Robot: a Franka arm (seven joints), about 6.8 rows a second.
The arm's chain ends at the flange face. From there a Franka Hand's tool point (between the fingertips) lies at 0.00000 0.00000 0.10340 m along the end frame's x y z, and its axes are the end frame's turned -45 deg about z.
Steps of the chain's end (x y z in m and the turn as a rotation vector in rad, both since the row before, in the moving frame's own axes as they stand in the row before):
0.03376 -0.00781 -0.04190 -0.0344 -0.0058 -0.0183
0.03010 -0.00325 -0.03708 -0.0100 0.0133 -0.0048
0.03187 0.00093 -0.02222 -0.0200 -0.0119 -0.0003
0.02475 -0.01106 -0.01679 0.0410 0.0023 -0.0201
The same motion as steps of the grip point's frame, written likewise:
0.02648 0.02047 -0.04196 -0.0202 -0.0284 -0.0183
0.02383 0.02069 -0.03709 -0.0165 0.0023 -0.0048
0.01955 0.02379 -0.02225 -0.0057 -0.0226 -0.0003
0.02846 0.00682 -0.01688 0.0274 0.0306 -0.0201

